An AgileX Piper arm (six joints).
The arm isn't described. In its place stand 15 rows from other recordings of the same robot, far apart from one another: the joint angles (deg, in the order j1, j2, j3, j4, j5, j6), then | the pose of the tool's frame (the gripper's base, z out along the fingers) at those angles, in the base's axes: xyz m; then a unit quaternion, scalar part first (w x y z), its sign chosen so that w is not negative.
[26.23, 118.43, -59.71, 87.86, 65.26, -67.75] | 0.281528 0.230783 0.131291 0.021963 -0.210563 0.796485 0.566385
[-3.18, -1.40, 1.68, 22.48, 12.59, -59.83] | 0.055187 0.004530 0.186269 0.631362 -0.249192 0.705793 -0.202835
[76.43, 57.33, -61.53, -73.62, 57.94, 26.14] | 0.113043 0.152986 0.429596 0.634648 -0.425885 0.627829 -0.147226
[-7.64, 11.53, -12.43, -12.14, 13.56, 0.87] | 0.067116 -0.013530 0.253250 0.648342 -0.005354 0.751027 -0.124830
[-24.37, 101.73, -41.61, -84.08, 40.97, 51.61] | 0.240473 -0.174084 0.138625 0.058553 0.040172 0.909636 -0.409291
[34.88, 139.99, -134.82, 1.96, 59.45, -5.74] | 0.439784 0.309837 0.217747 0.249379 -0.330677 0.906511 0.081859
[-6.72, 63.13, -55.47, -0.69, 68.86, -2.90] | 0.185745 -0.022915 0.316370 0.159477 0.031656 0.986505 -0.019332
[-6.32, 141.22, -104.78, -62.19, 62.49, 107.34] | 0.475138 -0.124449 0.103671 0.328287 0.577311 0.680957 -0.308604
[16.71, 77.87, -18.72, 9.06, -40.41, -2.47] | 0.223795 0.057486 0.194780 0.611138 -0.052825 0.786363 0.073169
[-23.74, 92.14, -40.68, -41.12, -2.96, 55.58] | 0.278566 -0.119138 0.173685 0.388800 0.295470 0.872516 -0.015729
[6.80, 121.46, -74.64, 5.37, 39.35, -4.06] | 0.392553 0.052247 0.103175 0.076068 -0.060566 0.994673 0.034230
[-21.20, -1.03, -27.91, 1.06, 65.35, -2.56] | -0.008428 0.004910 0.267341 0.480677 0.140495 0.860699 -0.091698
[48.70, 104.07, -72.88, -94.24, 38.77, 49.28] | 0.310877 0.267761 0.269049 0.528252 -0.454915 0.666600 -0.263907
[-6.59, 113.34, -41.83, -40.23, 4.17, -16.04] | 0.296506 -0.038557 0.060525 0.138348 -0.409056 0.895041 -0.111509
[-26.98, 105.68, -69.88, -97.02, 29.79, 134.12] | 0.345733 -0.226360 0.239234 0.522233 0.544368 0.632297 -0.176458
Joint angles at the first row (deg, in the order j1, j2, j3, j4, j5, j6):
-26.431 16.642 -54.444 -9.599 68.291 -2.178
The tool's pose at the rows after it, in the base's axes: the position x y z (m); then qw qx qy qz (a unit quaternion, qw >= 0):
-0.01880 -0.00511 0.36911 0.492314 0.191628 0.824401 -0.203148
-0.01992 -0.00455 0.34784 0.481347 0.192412 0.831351 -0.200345
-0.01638 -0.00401 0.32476 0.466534 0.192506 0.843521 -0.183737
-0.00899 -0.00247 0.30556 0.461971 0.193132 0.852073 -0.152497
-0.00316 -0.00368 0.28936 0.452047 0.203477 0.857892 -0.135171
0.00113 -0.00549 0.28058 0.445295 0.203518 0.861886 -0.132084
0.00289 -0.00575 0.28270 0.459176 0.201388 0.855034 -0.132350
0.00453 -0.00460 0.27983 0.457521 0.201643 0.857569 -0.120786
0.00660 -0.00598 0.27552 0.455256 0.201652 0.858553 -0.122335
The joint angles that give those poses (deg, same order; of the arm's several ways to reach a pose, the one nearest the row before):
-26.431 12.926 -50.116 -8.803 68.343 -2.111
-26.432 9.842 -45.502 -8.802 68.344 -2.071
-26.430 7.491 -40.557 -7.396 68.278 -1.933
-26.432 6.111 -36.172 -4.255 66.978 -1.400
-26.430 5.397 -32.491 -3.246 65.870 0.000
-26.428 5.398 -30.371 -3.075 64.696 0.003
-26.434 5.398 -30.322 -2.733 62.888 -0.004
-26.432 5.396 -29.752 -1.487 62.887 -0.002
-26.428 5.396 -28.656 -1.724 62.029 0.003

